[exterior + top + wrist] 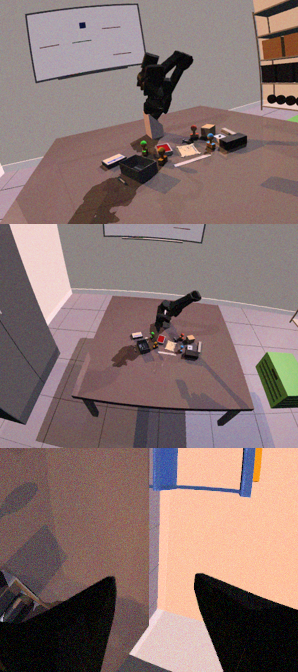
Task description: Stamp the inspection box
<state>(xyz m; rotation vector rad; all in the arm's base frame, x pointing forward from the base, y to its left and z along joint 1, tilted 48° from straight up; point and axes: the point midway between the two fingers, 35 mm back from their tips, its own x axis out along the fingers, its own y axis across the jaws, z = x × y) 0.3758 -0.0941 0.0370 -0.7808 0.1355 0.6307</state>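
My gripper tip is now 210 mm above the green-knobbed stamp, 160 mm past it and 60 mm to the left of it. Round my gripper tip: ruler: 230 mm below, 90 mm to the left, 10 mm behind; yellow-knobbed stamp: 210 mm below, 50 mm behind, 10 mm to the right; dark bin: 220 mm below, 110 mm to the right, 20 mm behind.
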